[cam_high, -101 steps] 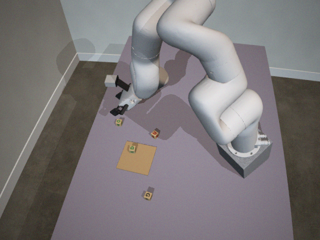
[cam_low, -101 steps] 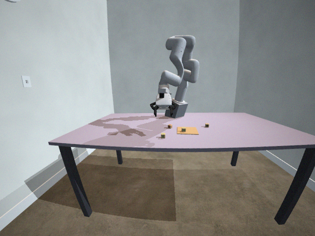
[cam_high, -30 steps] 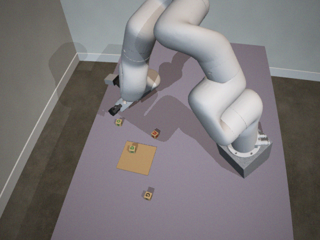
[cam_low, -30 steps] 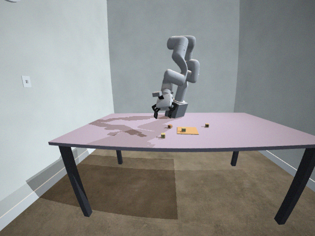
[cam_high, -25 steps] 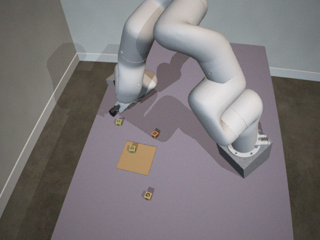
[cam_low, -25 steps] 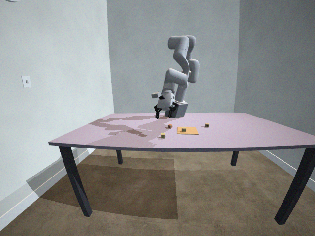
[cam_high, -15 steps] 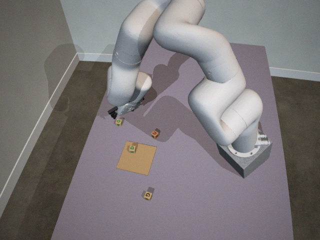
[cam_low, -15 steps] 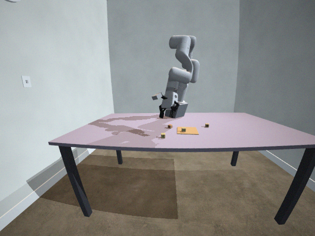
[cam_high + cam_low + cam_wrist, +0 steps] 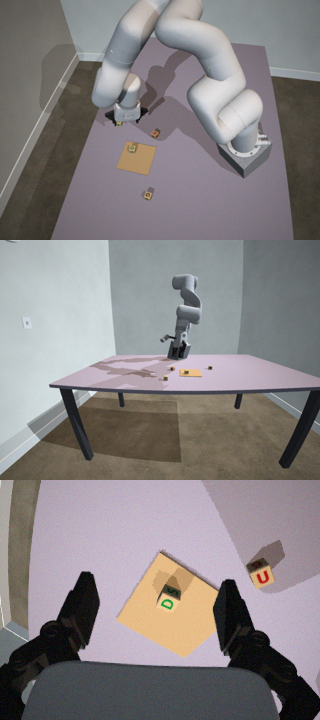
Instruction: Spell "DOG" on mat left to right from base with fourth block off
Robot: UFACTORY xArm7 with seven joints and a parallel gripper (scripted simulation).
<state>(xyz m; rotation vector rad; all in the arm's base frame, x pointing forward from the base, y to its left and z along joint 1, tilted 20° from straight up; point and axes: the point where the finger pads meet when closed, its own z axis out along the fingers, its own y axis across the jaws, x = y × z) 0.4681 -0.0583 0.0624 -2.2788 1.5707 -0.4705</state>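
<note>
Now: hand 12 cm above the D block, 6 cm to the right of it and 3 cm past it. From my hand the other things lie so: G block 26 cm to the left, 15 cm behind, 12 cm below; then mat 13 cm below, 9 cm to the left, 6 cm behind; then O block 12 cm below, 7 cm to the right, 7 cm ahead.
</note>
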